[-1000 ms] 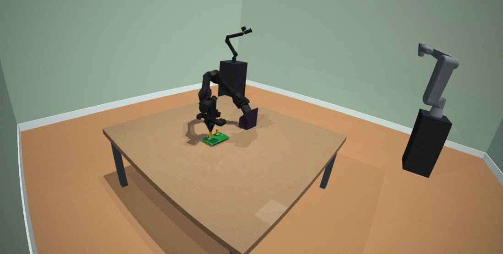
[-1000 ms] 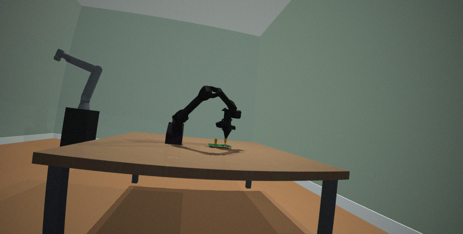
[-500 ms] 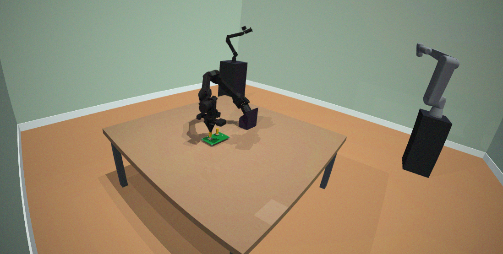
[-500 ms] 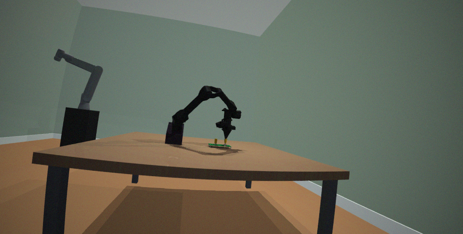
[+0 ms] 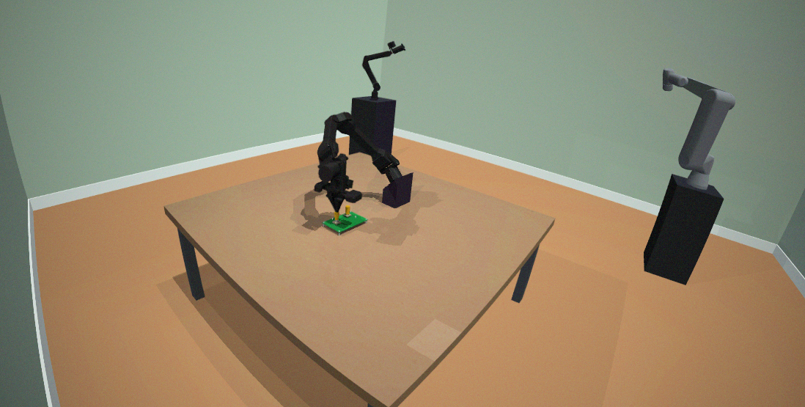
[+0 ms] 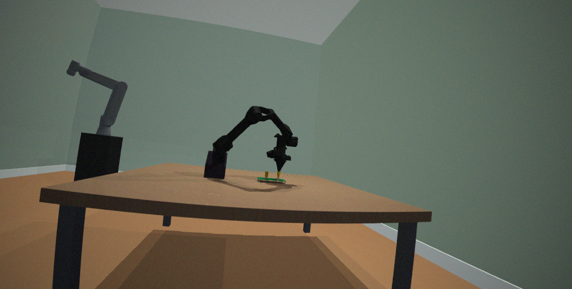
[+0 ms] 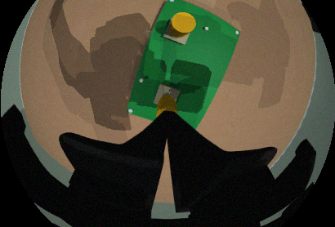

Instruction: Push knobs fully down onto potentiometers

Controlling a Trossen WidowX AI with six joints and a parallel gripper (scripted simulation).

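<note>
Now: the knob 1 cm below my gripper tip.
</note>
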